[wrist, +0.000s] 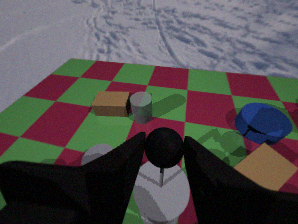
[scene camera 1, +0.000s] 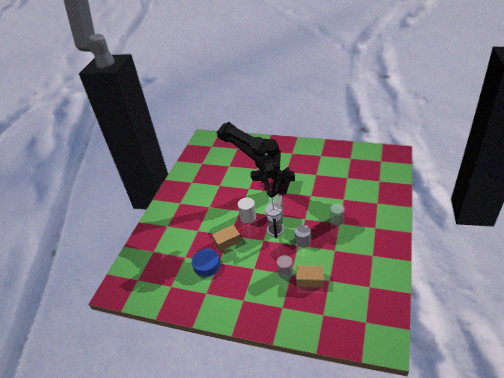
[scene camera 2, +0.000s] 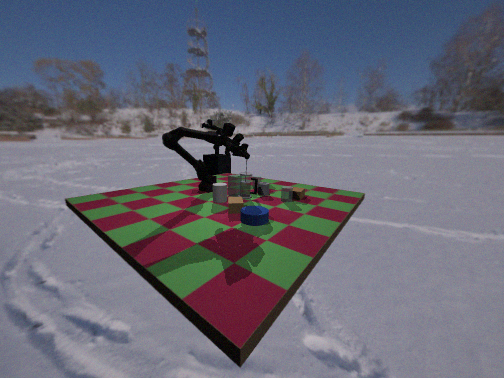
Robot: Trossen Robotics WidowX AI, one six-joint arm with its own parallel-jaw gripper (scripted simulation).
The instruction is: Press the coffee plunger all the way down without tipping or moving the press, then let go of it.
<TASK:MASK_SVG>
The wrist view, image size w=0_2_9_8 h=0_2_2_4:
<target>my gripper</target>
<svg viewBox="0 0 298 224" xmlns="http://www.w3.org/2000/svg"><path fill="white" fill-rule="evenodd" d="M185 136L185 168L198 224L298 224L297 193L271 190L258 183L254 183L192 137ZM146 133L139 132L110 152L78 167L26 161L0 163L0 191L7 203L0 210L0 224L122 224L143 159Z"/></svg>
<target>blue disc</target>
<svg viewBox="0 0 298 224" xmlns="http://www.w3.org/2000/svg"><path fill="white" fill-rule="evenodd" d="M235 119L235 125L239 132L247 139L260 145L263 143L274 145L289 135L293 129L291 121L285 114L272 106L262 103L246 104Z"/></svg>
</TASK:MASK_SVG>
